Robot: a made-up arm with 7 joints.
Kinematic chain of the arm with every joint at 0, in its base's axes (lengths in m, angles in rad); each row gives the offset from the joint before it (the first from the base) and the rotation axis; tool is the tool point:
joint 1: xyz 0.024 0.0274 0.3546 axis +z
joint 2: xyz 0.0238 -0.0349 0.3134 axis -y
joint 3: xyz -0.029 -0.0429 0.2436 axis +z
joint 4: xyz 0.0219 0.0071 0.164 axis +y
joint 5: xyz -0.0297 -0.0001 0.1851 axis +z
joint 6: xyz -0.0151 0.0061 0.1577 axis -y
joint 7: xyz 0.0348 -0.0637 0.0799 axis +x
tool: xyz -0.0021 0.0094 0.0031
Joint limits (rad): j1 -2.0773..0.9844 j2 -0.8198..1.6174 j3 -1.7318..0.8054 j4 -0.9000..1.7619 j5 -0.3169..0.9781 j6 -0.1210..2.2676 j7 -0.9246..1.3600
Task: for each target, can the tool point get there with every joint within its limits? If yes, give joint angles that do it. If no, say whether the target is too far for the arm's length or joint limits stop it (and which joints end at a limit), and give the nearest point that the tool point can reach.
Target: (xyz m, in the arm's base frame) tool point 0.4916 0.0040 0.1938
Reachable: no: joint limits stop it (at a limit: joint 2, joint 4, joint 5, joint 7) | nearest point 0.5446 0.0013 0.5700 | short by 0.380 m
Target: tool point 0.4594 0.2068 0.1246
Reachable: no: joint limits stop it (at a limit: joint 1, joint 2, joint 4, joint 5, joint 7) | nearest point 0.3911 0.3916 0.3180 | short by 0.276 m
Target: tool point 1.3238 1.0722 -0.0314
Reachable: no: too far | nearest point 0.4774 0.6025 0.4393 | short by 1.076 m
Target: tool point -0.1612 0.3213 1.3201
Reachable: yes | joints -1.2368 0.1420 -0.2290 -0.3766 0.1140 1.7246 0.3742
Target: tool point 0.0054 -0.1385 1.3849
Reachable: yes | joints -0.1016 0.5351 -0.0706 1.2031 0.3553 1.0531 -0.0440
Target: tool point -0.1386 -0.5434 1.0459
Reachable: yes | joints -1.7887 -0.3468 0.2205 1.3440 0.3819 0.5927 0.5002
